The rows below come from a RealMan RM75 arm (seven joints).
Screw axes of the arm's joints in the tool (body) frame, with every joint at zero. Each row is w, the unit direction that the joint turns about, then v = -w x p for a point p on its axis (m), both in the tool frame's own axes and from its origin. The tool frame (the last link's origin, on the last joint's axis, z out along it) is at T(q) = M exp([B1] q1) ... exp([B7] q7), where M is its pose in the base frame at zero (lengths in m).
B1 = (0, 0, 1, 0.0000, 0.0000, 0.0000)
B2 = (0, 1, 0, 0.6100, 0.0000, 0.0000)
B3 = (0, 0, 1, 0.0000, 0.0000, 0.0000)
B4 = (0, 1, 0, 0.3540, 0.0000, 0.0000)
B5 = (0, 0, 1, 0.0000, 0.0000, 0.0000)
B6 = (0, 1, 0, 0.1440, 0.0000, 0.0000)
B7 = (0, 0, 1, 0.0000, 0.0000, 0.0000)
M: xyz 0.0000 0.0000 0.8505 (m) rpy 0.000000 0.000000 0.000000 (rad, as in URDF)
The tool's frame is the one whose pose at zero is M.
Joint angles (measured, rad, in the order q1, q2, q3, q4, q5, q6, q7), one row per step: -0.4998, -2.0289, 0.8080, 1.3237, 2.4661, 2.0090, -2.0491; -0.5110, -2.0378, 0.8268, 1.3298, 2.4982, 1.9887, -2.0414; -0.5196, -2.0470, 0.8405, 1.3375, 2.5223, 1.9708, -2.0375; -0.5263, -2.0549, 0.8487, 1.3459, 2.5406, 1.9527, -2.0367; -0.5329, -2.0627, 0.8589, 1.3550, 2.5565, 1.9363, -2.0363; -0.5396, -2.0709, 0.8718, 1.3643, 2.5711, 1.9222, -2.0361; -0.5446, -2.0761, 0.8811, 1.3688, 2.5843, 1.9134, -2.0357; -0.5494, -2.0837, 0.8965, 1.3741, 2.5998, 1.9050, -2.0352; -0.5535, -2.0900, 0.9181, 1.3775, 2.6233, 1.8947, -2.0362; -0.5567, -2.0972, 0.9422, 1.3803, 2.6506, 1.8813, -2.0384; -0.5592, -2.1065, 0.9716, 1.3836, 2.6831, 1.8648, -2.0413; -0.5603, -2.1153, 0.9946, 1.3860, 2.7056, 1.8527, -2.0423; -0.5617, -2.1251, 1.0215, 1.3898, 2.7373, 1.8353, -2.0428; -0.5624, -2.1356, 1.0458, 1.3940, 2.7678, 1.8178, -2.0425; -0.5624, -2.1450, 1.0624, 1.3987, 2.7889, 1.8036, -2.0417
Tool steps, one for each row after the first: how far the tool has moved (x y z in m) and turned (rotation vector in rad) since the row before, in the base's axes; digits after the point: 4 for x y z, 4 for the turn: 0.0018, 0.0042, -0.0039, -0.0004, 0.0355, -0.0188; 0.0021, 0.0036, -0.0032, 0.0040, 0.0261, -0.0156; 0.0019, 0.0035, -0.0020, 0.0110, 0.0197, -0.0120; 0.0025, 0.0033, -0.0021, 0.0088, 0.0184, -0.0141; 0.0032, 0.0030, -0.0026, 0.0049, 0.0175, -0.0160; 0.0017, 0.0019, -0.0018, 0.0012, 0.0145, -0.0092; 0.0023, 0.0015, -0.0033, -0.0043, 0.0175, -0.0118; 0.0012, 0.0013, -0.0035, -0.0068, 0.0281, -0.0091; 0.0007, 0.0014, -0.0039, -0.0057, 0.0320, -0.0082; 0.0007, 0.0013, -0.0049, -0.0064, 0.0378, -0.0101; 0.0010, 0.0006, -0.0045, -0.0069, 0.0255, -0.0100; 0.0007, 0.0013, -0.0044, -0.0036, 0.0356, -0.0138; 0.0008, 0.0012, -0.0042, -0.0018, 0.0327, -0.0146; 0.0011, 0.0009, -0.0033, 0.0007, 0.0210, -0.0131
